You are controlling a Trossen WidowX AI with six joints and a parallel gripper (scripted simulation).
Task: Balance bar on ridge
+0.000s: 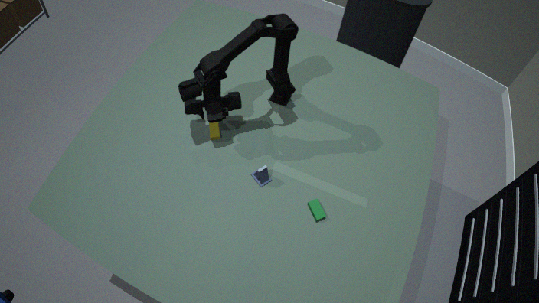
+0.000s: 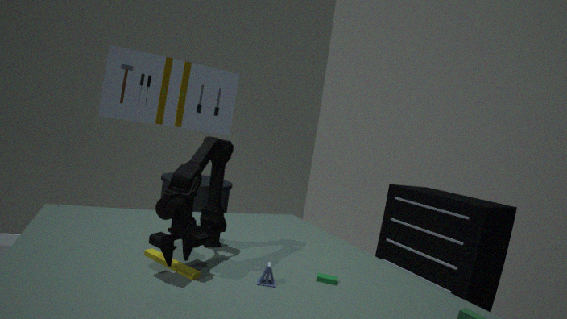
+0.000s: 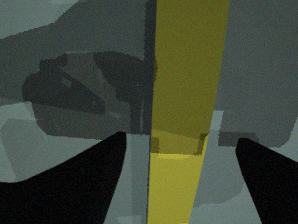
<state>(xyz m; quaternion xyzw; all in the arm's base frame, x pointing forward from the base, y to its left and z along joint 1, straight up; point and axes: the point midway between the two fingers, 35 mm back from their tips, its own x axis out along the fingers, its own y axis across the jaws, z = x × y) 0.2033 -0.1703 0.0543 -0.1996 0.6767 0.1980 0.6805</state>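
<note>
Right now my gripper tip is 30 mm past the yellow bar, 10 mm to the left of it and 10 mm above it.
</note>
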